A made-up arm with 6 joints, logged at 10 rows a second.
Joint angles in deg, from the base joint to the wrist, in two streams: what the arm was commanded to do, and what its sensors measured. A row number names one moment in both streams.
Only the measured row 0 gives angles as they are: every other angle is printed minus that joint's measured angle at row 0.
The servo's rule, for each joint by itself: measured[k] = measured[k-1] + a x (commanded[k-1-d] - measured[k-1]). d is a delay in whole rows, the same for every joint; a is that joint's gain. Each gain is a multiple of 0.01, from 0.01 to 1. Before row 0 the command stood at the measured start. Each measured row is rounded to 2 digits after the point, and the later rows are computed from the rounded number. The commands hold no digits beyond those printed.
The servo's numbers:
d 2
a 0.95 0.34 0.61 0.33 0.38 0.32
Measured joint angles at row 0:
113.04 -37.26 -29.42 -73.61 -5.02 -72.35
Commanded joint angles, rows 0 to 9:
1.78 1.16 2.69 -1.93 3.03 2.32
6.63 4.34 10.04 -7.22 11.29 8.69
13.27 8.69 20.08 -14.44 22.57 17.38
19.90 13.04 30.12 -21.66 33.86 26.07
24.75 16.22 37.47 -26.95 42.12 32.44
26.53 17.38 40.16 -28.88 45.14 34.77
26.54 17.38 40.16 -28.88 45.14 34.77
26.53 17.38 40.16 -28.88 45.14 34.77
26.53 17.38 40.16 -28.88 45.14 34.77
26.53 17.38 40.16 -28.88 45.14 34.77
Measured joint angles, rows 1 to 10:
0.00 0.00 0.00 0.00 0.00 0.00
0.00 0.00 0.00 0.00 0.00 0.00
1.69 0.39 1.64 -0.64 1.15 0.74
6.38 1.73 6.76 -2.81 5.00 3.28
12.93 4.10 14.89 -6.65 11.68 7.79
19.55 7.14 24.18 -11.60 20.11 13.64
24.49 10.23 32.29 -16.67 28.47 19.66
26.43 12.66 37.09 -20.70 34.80 24.50
26.53 14.26 38.96 -23.40 38.73 27.79
26.53 15.32 39.69 -25.21 41.17 30.02

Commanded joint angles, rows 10 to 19:
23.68 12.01 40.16 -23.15 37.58 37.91
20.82 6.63 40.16 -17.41 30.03 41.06
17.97 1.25 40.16 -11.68 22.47 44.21
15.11 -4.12 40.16 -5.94 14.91 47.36
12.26 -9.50 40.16 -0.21 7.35 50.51
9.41 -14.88 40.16 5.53 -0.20 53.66
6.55 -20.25 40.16 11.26 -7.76 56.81
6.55 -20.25 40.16 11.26 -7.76 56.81
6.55 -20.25 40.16 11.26 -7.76 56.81
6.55 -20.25 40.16 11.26 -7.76 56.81
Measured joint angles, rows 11 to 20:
26.53 16.02 39.98 -26.42 42.68 31.54
26.53 16.48 40.09 -27.23 43.61 32.57
23.82 14.96 40.13 -25.88 41.32 34.28
20.97 12.13 40.15 -23.08 37.03 36.45
18.12 8.43 40.16 -19.32 31.50 38.93
15.26 4.16 40.16 -14.90 25.20 41.63
12.41 -0.48 40.16 -10.05 18.42 44.47
9.56 -5.38 40.16 -4.91 11.34 47.41
6.70 -10.44 40.16 0.43 4.08 50.42
6.56 -13.78 40.16 4.00 -0.42 52.46

